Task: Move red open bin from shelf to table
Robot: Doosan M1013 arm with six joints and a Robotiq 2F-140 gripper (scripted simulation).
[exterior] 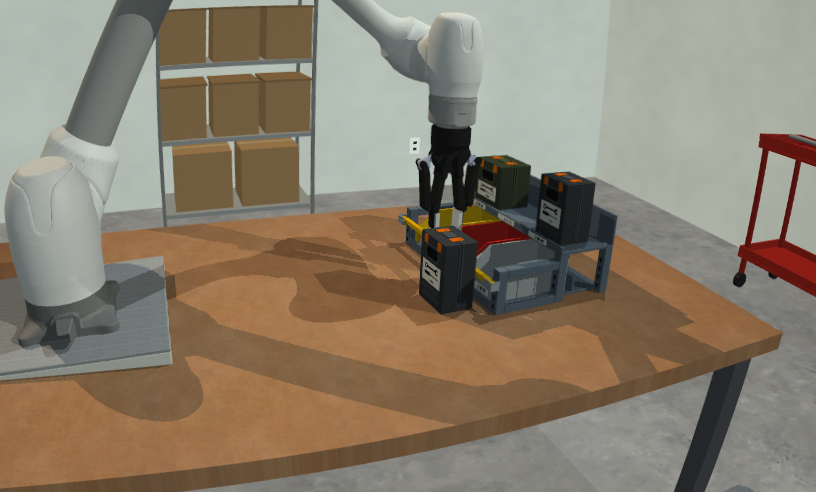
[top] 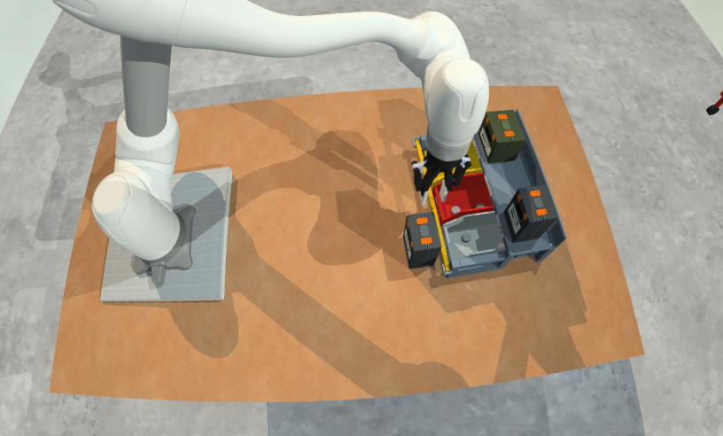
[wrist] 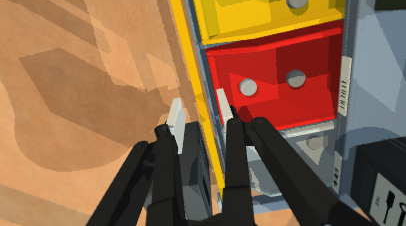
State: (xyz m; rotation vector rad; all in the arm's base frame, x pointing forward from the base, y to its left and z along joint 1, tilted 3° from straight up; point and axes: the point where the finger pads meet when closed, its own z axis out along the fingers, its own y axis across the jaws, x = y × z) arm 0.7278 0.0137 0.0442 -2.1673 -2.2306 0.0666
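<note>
Right now my hand is 40 mm above the yellow bar. Also, from my hand: yellow bin: 110 mm to the left, 100 mm ahead, 60 mm below; then dark grey case: 110 mm to the right, 50 mm behind, 40 mm below; then red open bin: 100 mm ahead, 60 mm below.
</note>
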